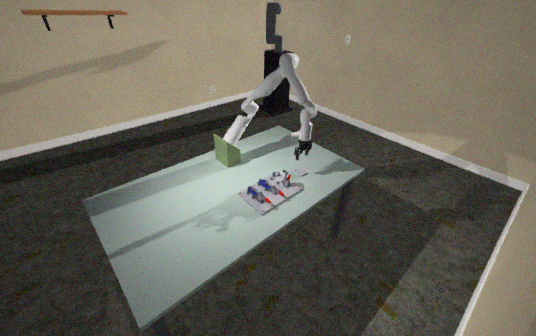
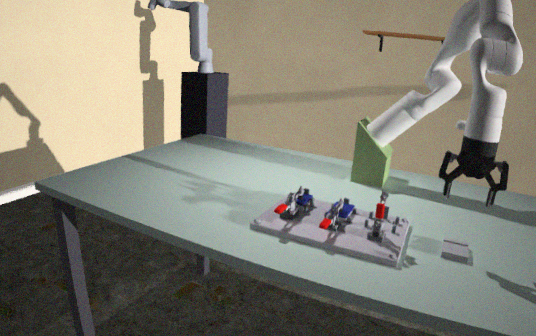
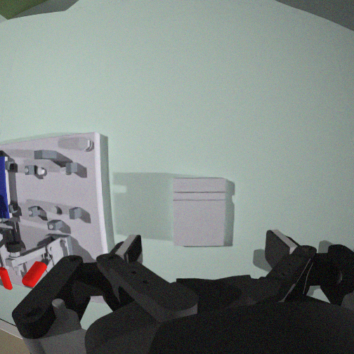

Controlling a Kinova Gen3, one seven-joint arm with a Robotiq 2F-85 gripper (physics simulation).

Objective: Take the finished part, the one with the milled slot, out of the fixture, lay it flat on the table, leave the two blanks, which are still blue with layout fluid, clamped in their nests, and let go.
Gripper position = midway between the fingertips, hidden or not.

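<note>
Image 2 gives me a sight of my gripper (image 2: 466,201). Image 3 also lets me see my gripper (image 3: 204,247).
</note>
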